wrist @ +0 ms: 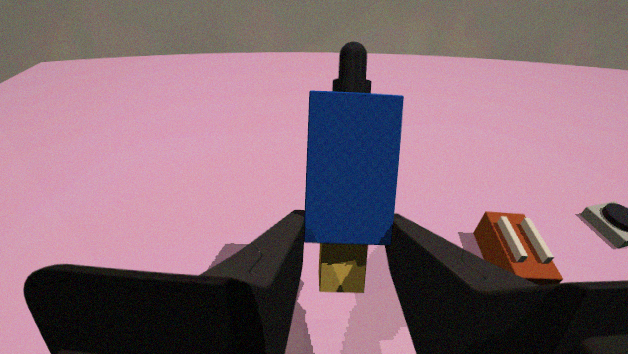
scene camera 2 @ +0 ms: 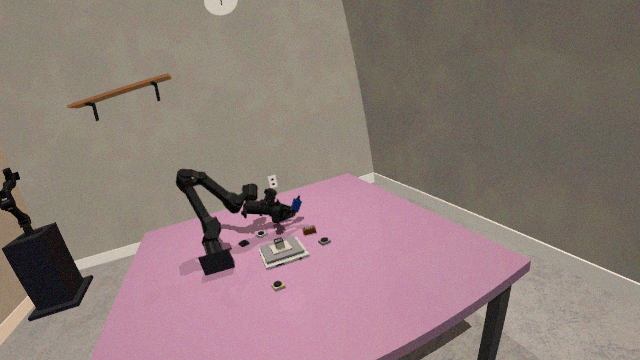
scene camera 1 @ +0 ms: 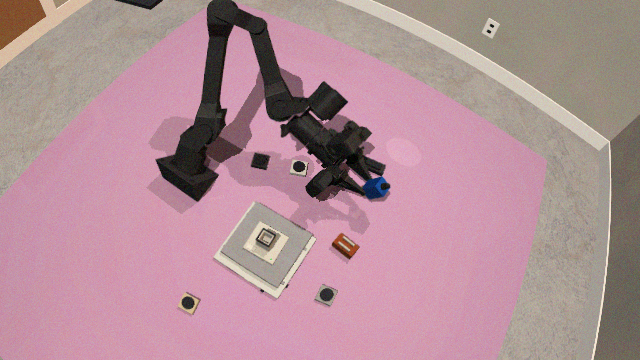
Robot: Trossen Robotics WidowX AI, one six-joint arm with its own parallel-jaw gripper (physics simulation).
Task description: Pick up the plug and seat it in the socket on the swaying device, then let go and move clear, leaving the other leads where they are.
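The plug has a blue body [scene camera 1: 375,188] [scene camera 2: 296,204] [wrist: 354,167], a black cable stub at its top and a brass-coloured tip [wrist: 342,275] at its lower end in the wrist view. My gripper [scene camera 1: 367,186] [scene camera 2: 292,212] [wrist: 344,223] is shut on the lower part of the blue body and holds it above the table. The device is a grey plate [scene camera 1: 295,250] [scene camera 2: 300,247] on a white base, with a cream block carrying the square socket [scene camera 1: 266,237] [scene camera 2: 279,243]. The plug and gripper are apart from it, beyond its far right side in scene camera 1.
An orange block with two pale bars [scene camera 1: 345,245] [scene camera 2: 309,230] [wrist: 517,247] lies beside the device. Small square pads with black discs [scene camera 1: 326,295] [scene camera 1: 188,303] [scene camera 1: 299,167] [wrist: 612,220] and a black square piece [scene camera 1: 260,161] [scene camera 2: 243,243] lie around it on the pink table [scene camera 1: 450,225].
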